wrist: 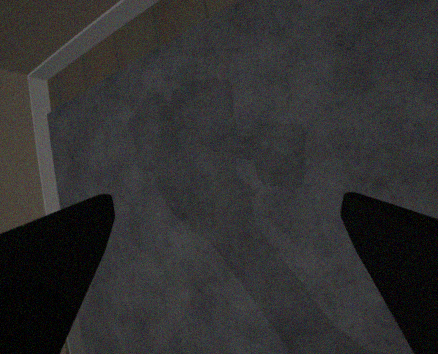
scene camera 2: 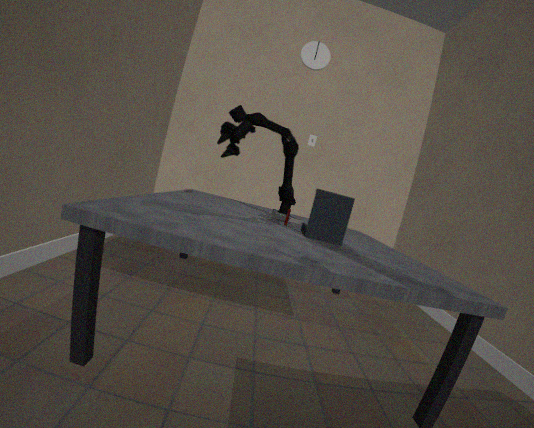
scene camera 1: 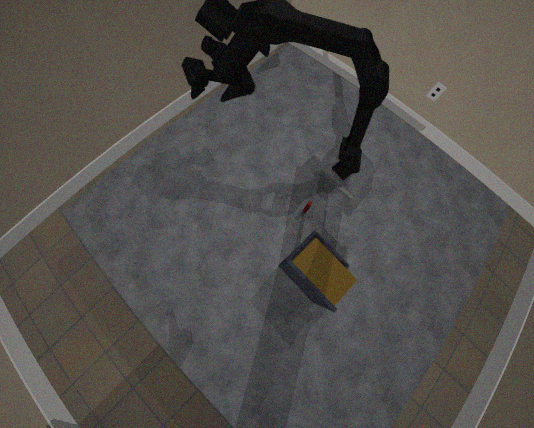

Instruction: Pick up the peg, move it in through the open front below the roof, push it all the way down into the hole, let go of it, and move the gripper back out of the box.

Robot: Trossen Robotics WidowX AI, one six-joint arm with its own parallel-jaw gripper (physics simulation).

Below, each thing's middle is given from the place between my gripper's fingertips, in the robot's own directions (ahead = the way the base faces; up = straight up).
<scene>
Now: the box [scene camera 1: 314, 266] 530 mm to the left of my hand and 160 mm below it.
</scene>
